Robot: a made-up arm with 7 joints. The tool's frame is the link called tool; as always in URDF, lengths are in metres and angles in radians. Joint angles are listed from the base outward. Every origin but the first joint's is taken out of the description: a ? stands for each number. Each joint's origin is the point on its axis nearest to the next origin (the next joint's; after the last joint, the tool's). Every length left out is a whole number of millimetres.
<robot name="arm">
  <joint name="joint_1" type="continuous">
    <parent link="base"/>
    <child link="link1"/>
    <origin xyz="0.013 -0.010 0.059" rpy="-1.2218 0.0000 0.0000"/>
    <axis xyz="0 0 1"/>
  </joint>
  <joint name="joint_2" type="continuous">
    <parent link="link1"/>
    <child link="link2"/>
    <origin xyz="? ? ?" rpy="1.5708 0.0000 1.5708"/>
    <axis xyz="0 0 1"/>
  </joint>
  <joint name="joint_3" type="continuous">
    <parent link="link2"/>
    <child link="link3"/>
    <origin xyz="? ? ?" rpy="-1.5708 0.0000 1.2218"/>
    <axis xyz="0 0 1"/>
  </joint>
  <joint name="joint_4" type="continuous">
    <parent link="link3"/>
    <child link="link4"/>
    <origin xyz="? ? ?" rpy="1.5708 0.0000 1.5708"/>
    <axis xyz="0 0 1"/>
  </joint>
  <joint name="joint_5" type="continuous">
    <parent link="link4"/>
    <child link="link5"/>
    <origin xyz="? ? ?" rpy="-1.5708 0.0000 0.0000"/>
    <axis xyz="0 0 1"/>
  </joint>
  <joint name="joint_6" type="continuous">
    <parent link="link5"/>
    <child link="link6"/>
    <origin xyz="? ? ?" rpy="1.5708 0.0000 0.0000"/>
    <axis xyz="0 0 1"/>
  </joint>
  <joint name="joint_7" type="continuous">
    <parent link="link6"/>
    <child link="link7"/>
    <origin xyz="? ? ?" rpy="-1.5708 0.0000 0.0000"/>
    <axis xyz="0 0 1"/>
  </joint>
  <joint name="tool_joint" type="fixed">
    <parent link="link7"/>
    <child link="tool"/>
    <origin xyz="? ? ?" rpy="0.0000 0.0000 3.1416"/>
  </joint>
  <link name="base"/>
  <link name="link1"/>
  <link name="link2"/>
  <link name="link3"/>
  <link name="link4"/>
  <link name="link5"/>
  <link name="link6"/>
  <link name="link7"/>
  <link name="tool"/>
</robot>
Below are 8 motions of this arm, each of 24 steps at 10 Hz.
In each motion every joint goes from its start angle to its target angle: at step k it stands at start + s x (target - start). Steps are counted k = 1, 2, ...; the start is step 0. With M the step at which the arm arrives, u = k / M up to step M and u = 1 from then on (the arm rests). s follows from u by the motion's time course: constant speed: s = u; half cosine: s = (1 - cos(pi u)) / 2; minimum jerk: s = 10 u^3 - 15 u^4 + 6 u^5.
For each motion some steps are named. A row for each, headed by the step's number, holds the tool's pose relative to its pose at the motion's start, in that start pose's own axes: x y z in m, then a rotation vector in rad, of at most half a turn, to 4 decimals.
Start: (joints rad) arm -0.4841 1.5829 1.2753 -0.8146 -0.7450 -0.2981 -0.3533
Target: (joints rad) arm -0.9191 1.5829 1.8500 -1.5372 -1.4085 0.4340 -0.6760
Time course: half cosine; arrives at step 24
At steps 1, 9, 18, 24:
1: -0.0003 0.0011 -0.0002 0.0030 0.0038 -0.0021
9: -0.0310 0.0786 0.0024 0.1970 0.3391 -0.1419
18: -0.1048 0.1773 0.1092 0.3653 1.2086 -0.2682
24: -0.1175 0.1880 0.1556 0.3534 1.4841 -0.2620

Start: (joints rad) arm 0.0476 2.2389 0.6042 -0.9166 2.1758 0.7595 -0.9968
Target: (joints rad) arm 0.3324 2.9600 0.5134 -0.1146 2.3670 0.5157 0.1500
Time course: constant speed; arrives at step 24
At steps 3, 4, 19, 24:
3: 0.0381 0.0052 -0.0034 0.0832 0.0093 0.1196
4: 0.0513 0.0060 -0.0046 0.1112 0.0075 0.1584
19: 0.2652 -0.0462 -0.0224 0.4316 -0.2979 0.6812
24: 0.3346 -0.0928 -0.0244 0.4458 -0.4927 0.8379

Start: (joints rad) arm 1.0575 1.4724 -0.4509 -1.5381 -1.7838 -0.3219 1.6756
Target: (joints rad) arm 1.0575 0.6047 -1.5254 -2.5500 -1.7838 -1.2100 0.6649
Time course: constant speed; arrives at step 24
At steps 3, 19, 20, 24:
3: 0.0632 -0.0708 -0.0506 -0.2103 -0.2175 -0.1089
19: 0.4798 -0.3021 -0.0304 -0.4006 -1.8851 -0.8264
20: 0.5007 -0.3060 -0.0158 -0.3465 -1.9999 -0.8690
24: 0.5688 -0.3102 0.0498 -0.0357 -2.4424 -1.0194

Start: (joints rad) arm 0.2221 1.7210 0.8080 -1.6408 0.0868 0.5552 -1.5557
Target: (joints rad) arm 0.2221 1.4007 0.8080 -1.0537 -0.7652 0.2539 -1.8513
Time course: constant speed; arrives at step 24
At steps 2, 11, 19, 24:
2: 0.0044 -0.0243 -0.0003 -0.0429 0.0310 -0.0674
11: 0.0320 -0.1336 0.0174 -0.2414 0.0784 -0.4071
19: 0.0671 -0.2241 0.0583 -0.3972 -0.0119 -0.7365
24: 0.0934 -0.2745 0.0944 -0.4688 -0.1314 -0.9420

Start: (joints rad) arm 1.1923 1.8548 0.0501 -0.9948 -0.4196 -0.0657 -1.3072
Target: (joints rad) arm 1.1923 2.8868 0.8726 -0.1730 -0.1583 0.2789 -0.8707
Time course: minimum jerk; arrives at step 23
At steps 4, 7, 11, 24:
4: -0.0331 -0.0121 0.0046 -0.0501 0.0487 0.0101
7: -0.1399 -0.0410 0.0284 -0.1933 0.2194 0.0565
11: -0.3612 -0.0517 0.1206 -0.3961 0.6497 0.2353
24: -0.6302 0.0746 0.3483 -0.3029 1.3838 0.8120

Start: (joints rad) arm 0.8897 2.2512 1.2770 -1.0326 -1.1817 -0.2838 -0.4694
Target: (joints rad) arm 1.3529 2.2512 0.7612 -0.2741 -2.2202 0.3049 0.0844
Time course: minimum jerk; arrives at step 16
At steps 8, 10, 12, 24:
8: 0.1329 -0.0624 0.0105 -0.4360 -0.2429 -0.4370
10: 0.1750 -0.0824 0.0302 -0.4893 -0.3409 -0.7123
12: 0.1998 -0.0942 0.0473 -0.4652 -0.4252 -0.9310
24: 0.2119 -0.0999 0.0579 -0.4255 -0.4836 -1.0603

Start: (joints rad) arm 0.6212 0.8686 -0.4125 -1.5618 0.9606 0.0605 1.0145
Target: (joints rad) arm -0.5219 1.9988 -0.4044 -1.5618 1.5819 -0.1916 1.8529
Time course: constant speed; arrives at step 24
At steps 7, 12, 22, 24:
7: 0.1895 -0.1937 0.0047 -0.2761 -0.1502 0.0217
12: 0.2829 -0.3524 0.0740 -0.5134 -0.2397 0.0505
22: 0.3287 -0.6031 0.3607 -1.0814 -0.3294 0.1184
24: 0.3149 -0.6297 0.4326 -1.2073 -0.3282 0.1292

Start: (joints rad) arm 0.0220 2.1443 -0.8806 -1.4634 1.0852 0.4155 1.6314
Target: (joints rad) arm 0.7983 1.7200 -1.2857 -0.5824 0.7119 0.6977 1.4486
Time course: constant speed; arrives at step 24
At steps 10, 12, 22, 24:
10: -0.0601 0.1854 -0.1095 0.6317 -0.0308 -0.3262
12: -0.0703 0.2279 -0.1162 0.7546 -0.0347 -0.4112
22: -0.0958 0.4301 -0.0781 1.3245 -0.0479 -0.9262
24: -0.0951 0.4643 -0.0589 1.4256 -0.0504 -1.0465

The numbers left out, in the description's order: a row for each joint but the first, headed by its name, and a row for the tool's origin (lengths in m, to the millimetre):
joint_2: 0.026 0.005 0.000
joint_3: 0.423 -0.155 0.000
joint_4: 0.035 -0.058 0.000
joint_5: 0.019 -0.271 0.000
joint_6: 0.019 0.029 0.000
joint_7: -0.002 -0.007 0.000
tool: 0.009 0.015 0.000

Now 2 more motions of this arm.
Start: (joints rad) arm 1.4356 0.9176 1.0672 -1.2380 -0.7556 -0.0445 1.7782
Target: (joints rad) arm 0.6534 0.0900 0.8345 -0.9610 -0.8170 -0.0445 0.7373
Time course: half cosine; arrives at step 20
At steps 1, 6, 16, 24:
1: -0.0036 -0.0003 0.0011 0.0031 0.0027 -0.0006
6: -0.1230 -0.0307 0.0382 0.0733 0.1105 -0.0161
16: -0.4137 -0.4265 0.1981 -0.2007 0.5452 -0.0690
24: -0.4221 -0.5013 0.2276 -0.2980 0.5780 -0.0811

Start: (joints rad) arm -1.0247 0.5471 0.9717 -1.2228 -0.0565 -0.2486 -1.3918
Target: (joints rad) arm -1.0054 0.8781 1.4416 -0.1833 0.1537 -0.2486 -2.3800
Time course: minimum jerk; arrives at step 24
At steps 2, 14, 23, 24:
2: -0.0015 -0.0006 -0.0001 -0.0036 0.0032 -0.0047
14: -0.1514 -0.0503 0.0285 -0.5309 0.2894 -0.4642
23: -0.1859 -0.0555 0.0574 -0.8403 0.3053 -0.5816
24: -0.1860 -0.0555 0.0575 -0.8409 0.3053 -0.5817

